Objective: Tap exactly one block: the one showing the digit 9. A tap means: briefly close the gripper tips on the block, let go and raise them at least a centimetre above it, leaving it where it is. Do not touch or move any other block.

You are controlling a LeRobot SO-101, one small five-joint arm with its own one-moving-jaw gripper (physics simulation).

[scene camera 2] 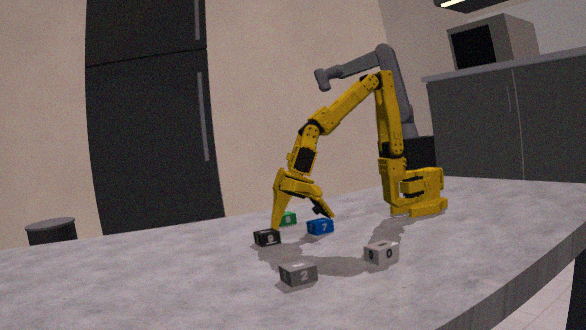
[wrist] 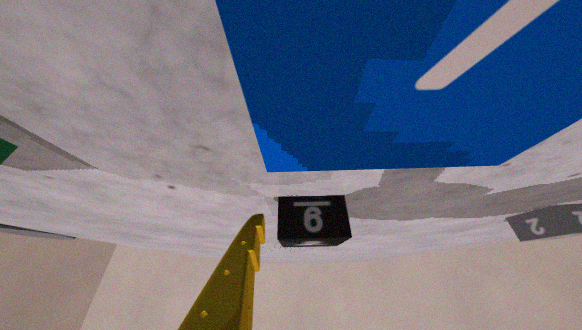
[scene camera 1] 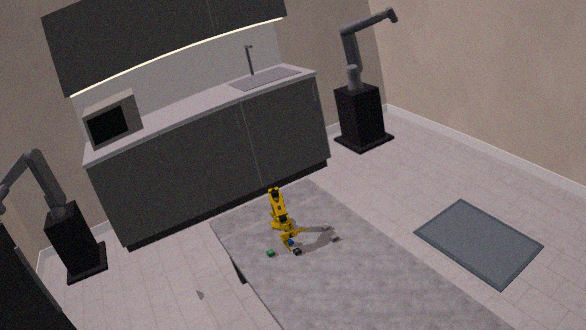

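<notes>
The black block (scene camera 1: 297,251) (scene camera 2: 266,237) (wrist: 313,220) marked with an underlined 9 sits flat on the table. My gripper (scene camera 1: 296,240) (scene camera 2: 303,222) is fully open and low over the table. In the wrist view its fixed jaw (wrist: 240,265) shows just left of the black block, with a small gap in the picture; the moving jaw is out of that view. In scene view 2 the fixed jaw's tip is at the black block's back edge; contact cannot be told. The blue block (scene camera 1: 290,242) (scene camera 2: 320,227) (wrist: 320,100), marked 7, lies below the open jaws, near the moving jaw.
A green block (scene camera 1: 270,253) (scene camera 2: 288,219) (wrist: 6,150) marked 8 lies behind the jaws in scene view 2. A grey block (scene camera 1: 336,239) (scene camera 2: 298,274) (wrist: 542,223) marked 2 and a white block (scene camera 1: 326,228) (scene camera 2: 381,253) marked 0 stand nearer that camera.
</notes>
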